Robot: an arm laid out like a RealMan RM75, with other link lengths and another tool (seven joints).
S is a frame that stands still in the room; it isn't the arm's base.
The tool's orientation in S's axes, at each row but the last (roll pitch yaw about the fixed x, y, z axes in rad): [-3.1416 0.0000 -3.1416]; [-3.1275 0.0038 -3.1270]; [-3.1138 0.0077 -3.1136]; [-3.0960 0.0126 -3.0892]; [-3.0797 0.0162 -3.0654]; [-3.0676 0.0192 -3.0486]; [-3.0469 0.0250 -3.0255]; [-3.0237 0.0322 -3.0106]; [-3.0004 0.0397 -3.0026]
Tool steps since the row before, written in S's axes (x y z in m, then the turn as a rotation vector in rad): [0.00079 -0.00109 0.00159 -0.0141 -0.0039 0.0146]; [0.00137 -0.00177 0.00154 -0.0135 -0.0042 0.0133]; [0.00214 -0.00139 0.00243 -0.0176 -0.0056 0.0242]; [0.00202 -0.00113 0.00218 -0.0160 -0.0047 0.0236]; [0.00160 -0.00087 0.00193 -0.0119 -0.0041 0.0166]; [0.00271 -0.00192 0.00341 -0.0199 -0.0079 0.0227]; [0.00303 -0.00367 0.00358 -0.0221 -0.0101 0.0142]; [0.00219 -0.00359 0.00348 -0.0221 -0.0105 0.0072]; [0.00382 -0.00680 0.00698 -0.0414 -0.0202 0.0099]
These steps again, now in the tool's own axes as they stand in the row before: [-0.00079 -0.00109 -0.00159 0.0141 -0.0039 -0.0146]; [-0.00135 -0.00181 -0.00151 0.0135 -0.0042 -0.0133]; [-0.00212 -0.00152 -0.00237 0.0176 -0.0058 -0.0242]; [-0.00199 -0.00133 -0.00210 0.0159 -0.0049 -0.0236]; [-0.00156 -0.00111 -0.00184 0.0119 -0.0042 -0.0166]; [-0.00259 -0.00241 -0.00319 0.0201 -0.0077 -0.0226]; [-0.00267 -0.00431 -0.00312 0.0228 -0.0088 -0.0140]; [-0.00181 -0.00422 -0.00295 0.0230 -0.0084 -0.0070]; [-0.00312 -0.00816 -0.00577 0.0434 -0.0158 -0.0095]
